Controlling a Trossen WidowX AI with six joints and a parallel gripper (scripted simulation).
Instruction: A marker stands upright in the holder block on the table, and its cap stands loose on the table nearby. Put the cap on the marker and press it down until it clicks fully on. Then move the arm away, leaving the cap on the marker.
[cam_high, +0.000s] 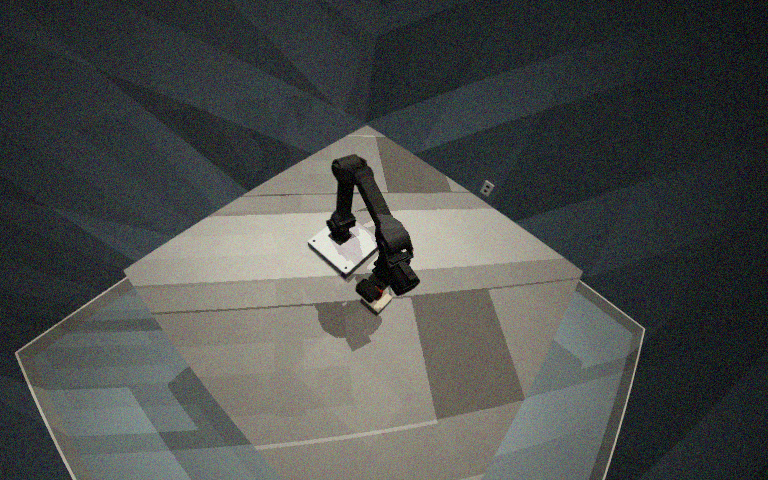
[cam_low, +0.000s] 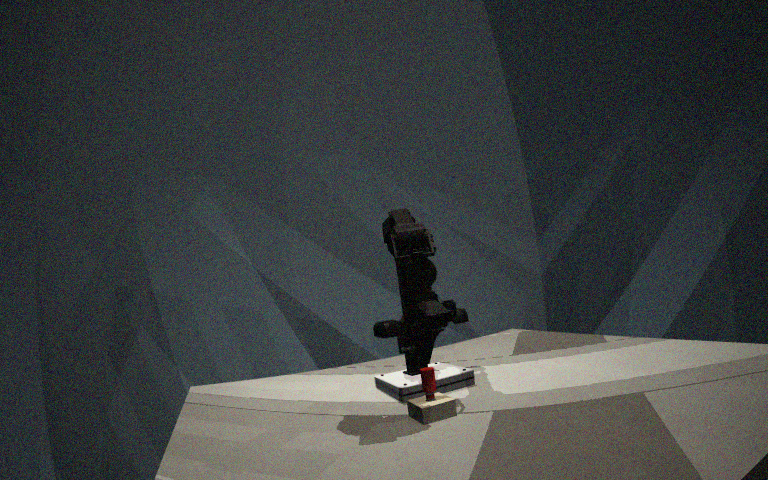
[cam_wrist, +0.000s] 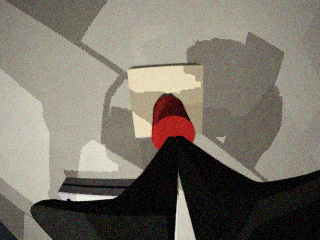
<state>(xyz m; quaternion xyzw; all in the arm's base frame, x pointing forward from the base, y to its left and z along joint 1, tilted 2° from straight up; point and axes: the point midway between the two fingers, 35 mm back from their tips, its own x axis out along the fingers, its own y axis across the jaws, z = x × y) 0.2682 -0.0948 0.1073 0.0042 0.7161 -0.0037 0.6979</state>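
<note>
The holder block is 100 mm below my gripper tip. Round my gripper tip: red cap (30 mm below).
</note>
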